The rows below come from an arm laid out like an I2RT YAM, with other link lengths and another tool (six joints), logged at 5 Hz.
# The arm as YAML. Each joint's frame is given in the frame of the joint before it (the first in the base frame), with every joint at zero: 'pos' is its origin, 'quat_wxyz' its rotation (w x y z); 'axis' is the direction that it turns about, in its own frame. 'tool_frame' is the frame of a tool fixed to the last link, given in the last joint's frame.
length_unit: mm
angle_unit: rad
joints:
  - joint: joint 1
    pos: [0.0, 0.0, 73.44]
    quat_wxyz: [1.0, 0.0, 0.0, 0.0]
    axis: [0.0, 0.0, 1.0]
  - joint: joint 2
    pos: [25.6, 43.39, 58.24]
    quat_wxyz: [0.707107, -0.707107, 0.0, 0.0]
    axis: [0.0, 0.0, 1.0]
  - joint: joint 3
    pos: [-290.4, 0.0, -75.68]
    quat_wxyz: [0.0, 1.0, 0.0, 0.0]
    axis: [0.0, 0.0, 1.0]
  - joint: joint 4
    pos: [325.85, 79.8, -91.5]
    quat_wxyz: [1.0, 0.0, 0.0, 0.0]
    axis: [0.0, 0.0, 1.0]
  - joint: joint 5
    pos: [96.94, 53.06, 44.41]
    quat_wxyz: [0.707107, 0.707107, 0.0, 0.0]
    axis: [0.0, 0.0, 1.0]
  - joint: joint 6
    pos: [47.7, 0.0, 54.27]
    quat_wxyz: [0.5, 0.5, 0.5, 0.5]
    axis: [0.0, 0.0, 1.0]
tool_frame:
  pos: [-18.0, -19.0, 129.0]
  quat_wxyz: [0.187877, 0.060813, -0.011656, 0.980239]
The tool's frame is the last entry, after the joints.
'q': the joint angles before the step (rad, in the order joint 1, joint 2, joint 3, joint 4, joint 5, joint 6). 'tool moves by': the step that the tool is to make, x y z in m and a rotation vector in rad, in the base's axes. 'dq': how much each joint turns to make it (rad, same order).
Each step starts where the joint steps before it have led.
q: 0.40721, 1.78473, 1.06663, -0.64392, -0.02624, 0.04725
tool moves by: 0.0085, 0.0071, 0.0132, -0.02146, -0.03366, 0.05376
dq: 0.01365, 0.00051, 0.04104, -0.01901, 0.02366, -0.04638
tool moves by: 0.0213, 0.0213, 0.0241, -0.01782, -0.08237, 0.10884
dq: 0.02808, 0.01551, 0.08042, 0.00336, 0.02799, -0.09125
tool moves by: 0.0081, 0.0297, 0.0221, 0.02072, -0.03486, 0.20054
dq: 0.01921, 0.02739, 0.09051, -0.02337, -0.05991, -0.17120
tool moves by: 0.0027, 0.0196, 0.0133, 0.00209, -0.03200, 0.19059
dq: 0.01045, 0.02697, 0.06780, -0.02166, -0.04958, -0.17397
